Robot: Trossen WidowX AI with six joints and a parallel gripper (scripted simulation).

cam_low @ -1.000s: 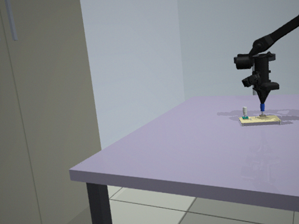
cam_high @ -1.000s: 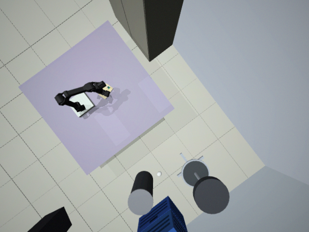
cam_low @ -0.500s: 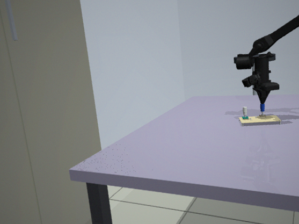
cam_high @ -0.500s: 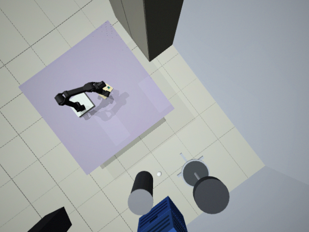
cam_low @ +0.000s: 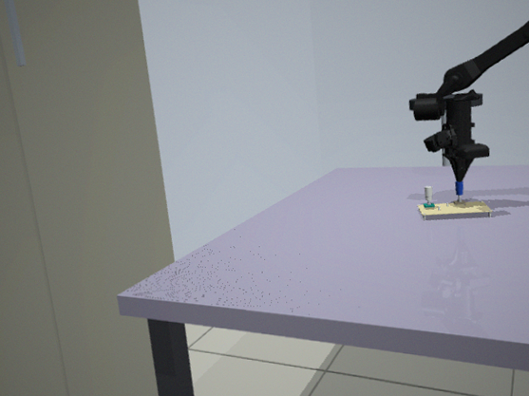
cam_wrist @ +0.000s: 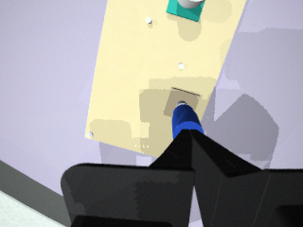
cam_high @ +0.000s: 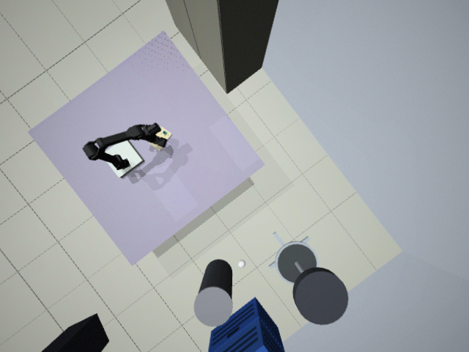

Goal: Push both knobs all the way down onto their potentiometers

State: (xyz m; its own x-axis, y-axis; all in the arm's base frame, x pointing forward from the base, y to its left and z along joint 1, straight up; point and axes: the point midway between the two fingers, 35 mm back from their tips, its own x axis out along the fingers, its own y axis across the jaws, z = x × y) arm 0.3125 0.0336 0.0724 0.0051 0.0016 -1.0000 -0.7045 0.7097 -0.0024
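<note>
Now: gripper tip 2 cm above the blue knob. Also, from my gripper tip: grey knob (6 cm ahead, 6 cm to the left, 2 cm below).
</note>
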